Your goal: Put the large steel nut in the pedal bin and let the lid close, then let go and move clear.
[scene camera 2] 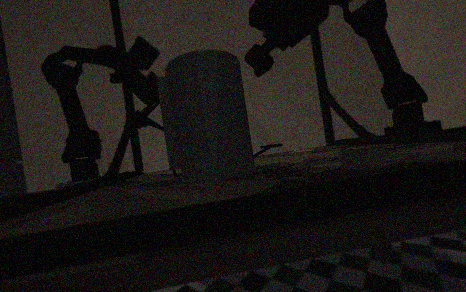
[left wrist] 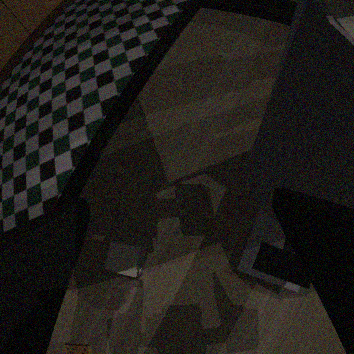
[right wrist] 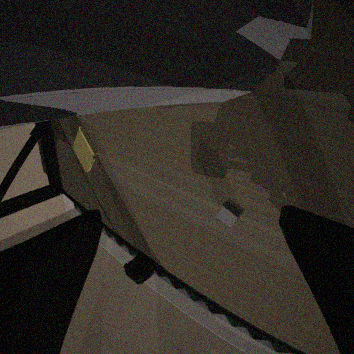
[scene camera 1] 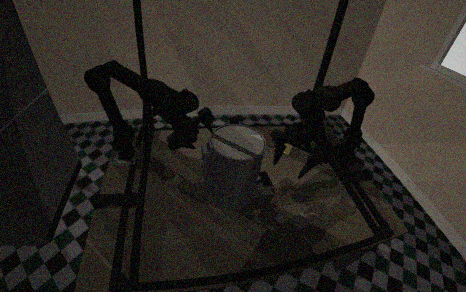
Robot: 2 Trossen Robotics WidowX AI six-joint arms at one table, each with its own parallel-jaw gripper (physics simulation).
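Frame: origin at the left arm's base, x right, y ahead, z up, level; metres.
Seen in the pictures: left gripper, between the fingertips: [scene camera 2: 271,62] [left wrist: 182,202] [scene camera 1: 285,171]; right gripper, between the fingertips: [right wrist: 192,217] [scene camera 1: 204,141]; left arm's base, origin of its link: [scene camera 2: 409,124] [scene camera 1: 346,150]; right arm's base, origin of its link: [scene camera 2: 85,179] [scene camera 1: 126,154].
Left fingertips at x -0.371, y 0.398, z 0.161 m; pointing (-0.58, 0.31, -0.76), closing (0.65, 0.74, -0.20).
Pixels of each thing's top centre, then the offset from my left fingertips to it.
- grey pedal bin, centre of its top: [scene camera 2: 203,67] [scene camera 1: 238,140] dz +0.045, dx +0.053, dy +0.155 m
- small grey piece with a dark top, centre of its top: [right wrist: 225,216] dz -0.193, dx +0.240, dy +0.275 m
- pale block, centre of its top: [left wrist: 121,258] [scene camera 2: 360,149] [scene camera 1: 301,219] dz -0.180, dx -0.046, dy -0.110 m
- yellow piece, centre of its top: [right wrist: 81,150] [scene camera 2: 302,150] [scene camera 1: 283,147] dz -0.197, dx +0.360, dy -0.065 m
The scene is very dark. The grey pedal bin [scene camera 1: 232,171] [scene camera 2: 206,116] stands mid-table with its lid [scene camera 1: 237,142] down. Its pedal [scene camera 1: 265,178] [scene camera 2: 268,146] sticks out at the front right. My right gripper [scene camera 1: 181,143] [right wrist: 192,217] is open and empty, low beside the bin's left. In the right wrist view a small grey piece with a dark top [right wrist: 228,212] lies on the table ahead of the fingers; it may be the nut. My left gripper [scene camera 1: 291,163] [left wrist: 182,202] is open and empty, right of the bin above the table.
A pale block [left wrist: 123,258] lies on the table in shadow, in the left wrist view. A yellow piece [scene camera 1: 287,148] [right wrist: 83,151] lies behind the left gripper. Black frame posts [scene camera 1: 140,58] [scene camera 1: 330,49] stand at the table's corners. A checkered floor [scene camera 1: 348,275] surrounds the table.
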